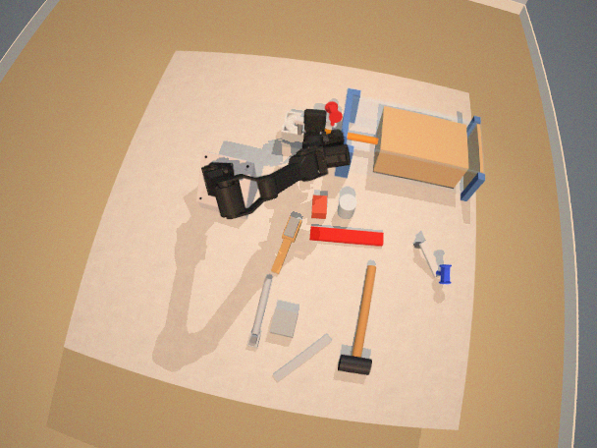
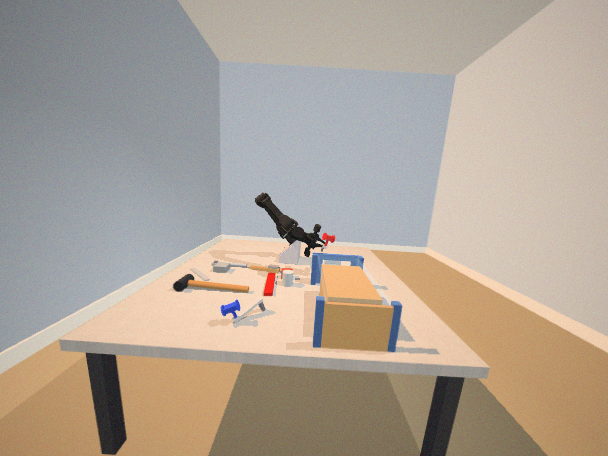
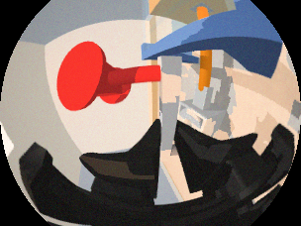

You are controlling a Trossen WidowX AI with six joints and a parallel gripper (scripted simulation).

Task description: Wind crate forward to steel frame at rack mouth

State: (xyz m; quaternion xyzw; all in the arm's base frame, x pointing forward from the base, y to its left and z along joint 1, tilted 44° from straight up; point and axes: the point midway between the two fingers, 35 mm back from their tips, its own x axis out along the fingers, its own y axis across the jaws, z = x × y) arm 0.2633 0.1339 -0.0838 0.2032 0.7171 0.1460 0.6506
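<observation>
Now: the red knob 50 mm ahead of my gripper tip and 40 mm above it. The rest, counted from my gripper tip: winch 80 mm behind, 50 mm to the left, 150 mm below; blue frame 90 mm ahead, 50 mm to the left, 80 mm below; red bar 140 mm ahead, 290 mm to the right, 180 mm below.
</observation>
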